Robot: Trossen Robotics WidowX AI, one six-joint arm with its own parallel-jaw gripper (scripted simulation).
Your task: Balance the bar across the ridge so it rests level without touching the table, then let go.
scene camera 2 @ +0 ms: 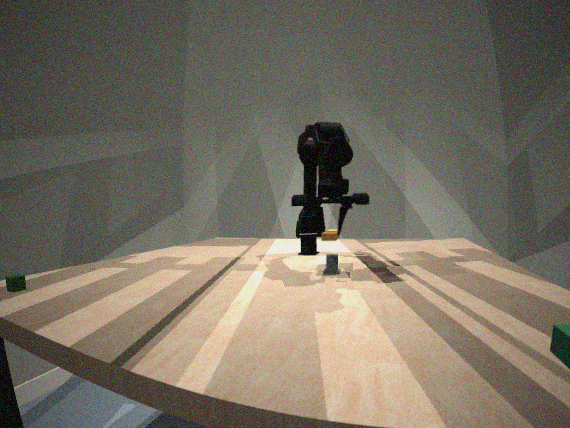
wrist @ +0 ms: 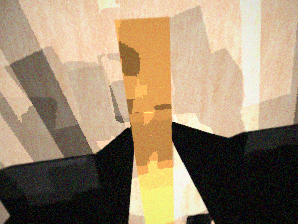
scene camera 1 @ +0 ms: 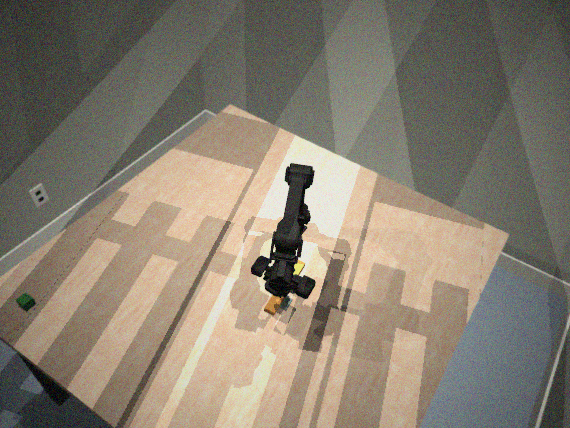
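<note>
My gripper holds an orange bar. The wrist view shows my gripper, and scene camera 1 shows my gripper too.
</note>
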